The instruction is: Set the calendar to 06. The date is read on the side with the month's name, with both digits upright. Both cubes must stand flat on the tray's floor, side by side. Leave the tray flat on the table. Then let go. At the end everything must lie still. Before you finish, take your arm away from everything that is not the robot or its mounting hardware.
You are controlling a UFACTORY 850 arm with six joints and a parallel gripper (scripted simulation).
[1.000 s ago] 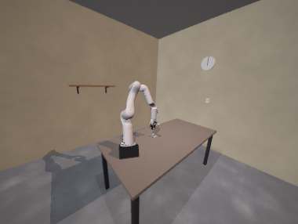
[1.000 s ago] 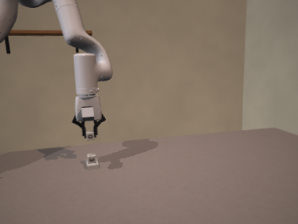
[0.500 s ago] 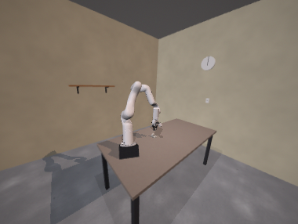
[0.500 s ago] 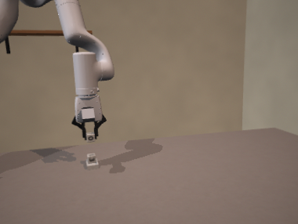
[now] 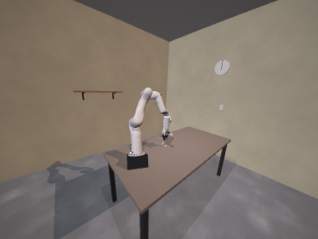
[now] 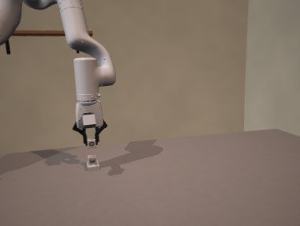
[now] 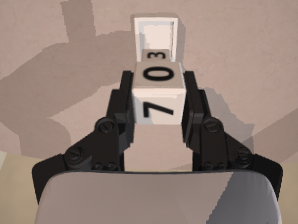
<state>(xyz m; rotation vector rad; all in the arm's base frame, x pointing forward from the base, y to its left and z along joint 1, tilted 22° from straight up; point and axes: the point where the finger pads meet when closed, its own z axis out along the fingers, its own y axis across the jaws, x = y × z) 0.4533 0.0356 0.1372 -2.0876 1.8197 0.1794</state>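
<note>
My gripper is now 100 mm above the white number cube, 30 mm to the right of it and 10 mm past it. Round my hand: white calendar tray (110 mm below, 20 mm to the left).
</note>
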